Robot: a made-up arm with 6 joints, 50 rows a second.
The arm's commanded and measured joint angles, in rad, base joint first. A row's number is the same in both.
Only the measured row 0 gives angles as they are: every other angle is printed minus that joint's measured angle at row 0.
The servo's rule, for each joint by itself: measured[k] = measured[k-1] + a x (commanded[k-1-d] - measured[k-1]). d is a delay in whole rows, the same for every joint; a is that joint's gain. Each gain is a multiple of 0.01, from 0.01 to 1. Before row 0 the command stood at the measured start. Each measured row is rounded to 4 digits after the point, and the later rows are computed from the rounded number. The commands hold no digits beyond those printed.
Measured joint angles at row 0:
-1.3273 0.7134 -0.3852 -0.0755 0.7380 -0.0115
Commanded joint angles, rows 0 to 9:
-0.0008 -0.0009 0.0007 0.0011 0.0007 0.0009
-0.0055 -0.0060 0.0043 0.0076 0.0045 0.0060
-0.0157 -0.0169 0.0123 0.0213 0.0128 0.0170
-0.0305 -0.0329 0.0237 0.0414 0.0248 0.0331
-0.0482 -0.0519 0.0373 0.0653 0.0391 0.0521
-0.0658 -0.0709 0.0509 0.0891 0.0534 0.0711
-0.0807 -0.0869 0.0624 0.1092 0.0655 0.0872
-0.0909 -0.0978 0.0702 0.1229 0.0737 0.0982
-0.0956 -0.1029 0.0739 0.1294 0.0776 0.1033
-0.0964 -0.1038 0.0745 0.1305 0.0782 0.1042
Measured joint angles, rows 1 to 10:
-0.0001 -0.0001 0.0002 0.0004 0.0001 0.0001
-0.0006 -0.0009 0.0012 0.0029 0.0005 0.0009
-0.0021 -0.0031 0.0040 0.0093 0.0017 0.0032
-0.0049 -0.0073 0.0089 0.0205 0.0040 0.0074
-0.0092 -0.0135 0.0160 0.0362 0.0075 0.0137
-0.0149 -0.0215 0.0247 0.0547 0.0121 0.0217
-0.0215 -0.0307 0.0341 0.0738 0.0174 0.0309
-0.0284 -0.0401 0.0431 0.0910 0.0230 0.0403
-0.0351 -0.0489 0.0508 0.1044 0.0285 0.0491
-0.0412 -0.0566 0.0567 0.1135 0.0335 0.0568
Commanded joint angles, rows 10 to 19:
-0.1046 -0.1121 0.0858 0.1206 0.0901 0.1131
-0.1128 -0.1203 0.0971 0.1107 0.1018 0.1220
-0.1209 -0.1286 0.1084 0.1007 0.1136 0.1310
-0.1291 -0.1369 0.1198 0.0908 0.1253 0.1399
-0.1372 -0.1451 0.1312 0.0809 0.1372 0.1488
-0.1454 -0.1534 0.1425 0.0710 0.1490 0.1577
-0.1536 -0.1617 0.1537 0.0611 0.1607 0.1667
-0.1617 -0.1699 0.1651 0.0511 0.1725 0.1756
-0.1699 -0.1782 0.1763 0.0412 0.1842 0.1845
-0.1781 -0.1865 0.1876 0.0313 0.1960 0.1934
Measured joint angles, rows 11 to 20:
-0.0475 -0.0644 0.0640 0.1160 0.0392 0.0647
-0.0540 -0.0722 0.0723 0.1141 0.0455 0.0727
-0.0607 -0.0801 0.0813 0.1094 0.0523 0.0809
-0.0675 -0.0881 0.0909 0.1029 0.0596 0.0892
-0.0745 -0.0961 0.1010 0.0952 0.0674 0.0975
-0.0816 -0.1041 0.1114 0.0867 0.0756 0.1059
-0.0888 -0.1122 0.1220 0.0777 0.0841 0.1144
-0.0961 -0.1203 0.1328 0.0684 0.0929 0.1230
-0.1035 -0.1284 0.1437 0.0589 0.1020 0.1316
-0.1110 -0.1365 0.1547 0.0492 0.1114 0.1403

